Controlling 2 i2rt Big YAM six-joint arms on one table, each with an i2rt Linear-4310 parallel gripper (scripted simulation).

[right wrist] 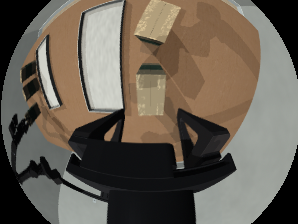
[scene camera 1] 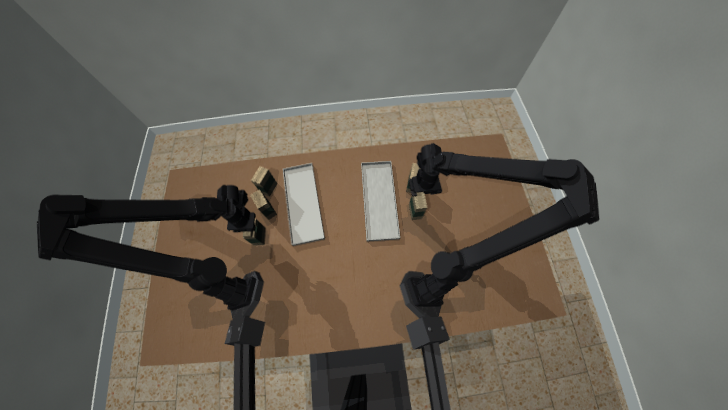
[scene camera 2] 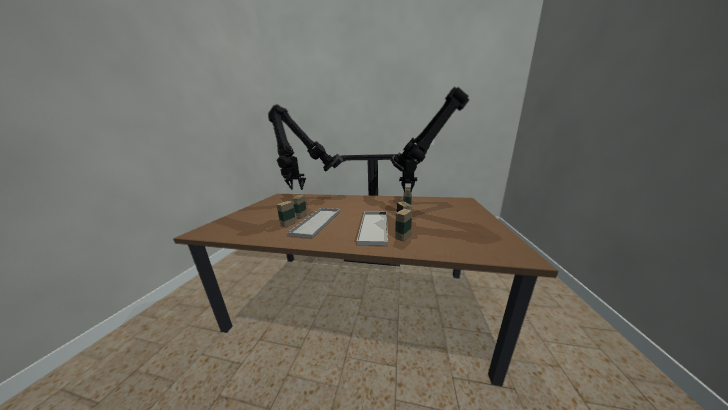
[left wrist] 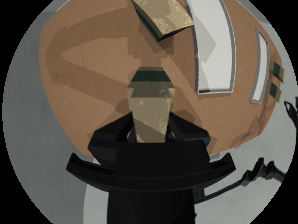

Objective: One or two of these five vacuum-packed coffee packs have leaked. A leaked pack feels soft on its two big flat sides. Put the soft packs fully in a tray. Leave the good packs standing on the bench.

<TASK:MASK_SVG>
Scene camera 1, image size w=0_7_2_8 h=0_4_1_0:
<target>tray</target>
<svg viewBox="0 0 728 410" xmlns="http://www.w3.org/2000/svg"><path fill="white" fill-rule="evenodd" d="M391 161L361 163L367 241L400 239Z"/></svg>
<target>tray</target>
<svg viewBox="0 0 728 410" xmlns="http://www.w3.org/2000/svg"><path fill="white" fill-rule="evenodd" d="M312 163L283 169L291 245L293 246L325 239Z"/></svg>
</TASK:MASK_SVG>
